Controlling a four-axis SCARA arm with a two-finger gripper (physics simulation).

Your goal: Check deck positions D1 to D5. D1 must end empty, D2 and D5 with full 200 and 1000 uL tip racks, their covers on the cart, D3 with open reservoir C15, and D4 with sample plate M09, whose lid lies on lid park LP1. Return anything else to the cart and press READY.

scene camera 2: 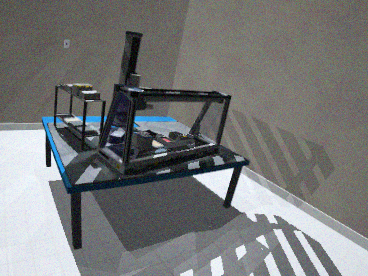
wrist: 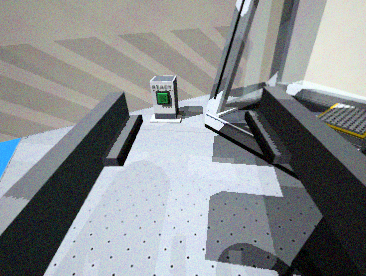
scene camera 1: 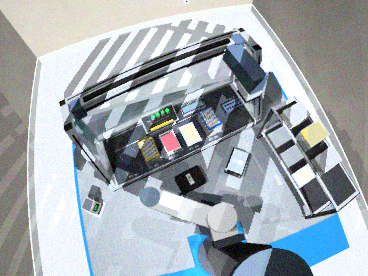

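My gripper is shut and holds nothing; a gap shows between its fingertips. In scene camera 1 it is hidden beneath the arm's end. The READY button box stands upright ahead, apart from the fingers. In scene camera 1, D1 at the deck's left looks empty. Rightwards stand an orange-rimmed tip rack, the reservoir with red contents, a cream-topped plate and a blue-rimmed rack. Their labels are unreadable. A pale-topped piece lies before the deck; I cannot tell whether it is the lid.
The framed enclosure surrounds the deck. A status panel with green lights stands behind. A black box lies before the deck. The cart at scene camera 1's right holds pale pieces and a yellow-topped box.
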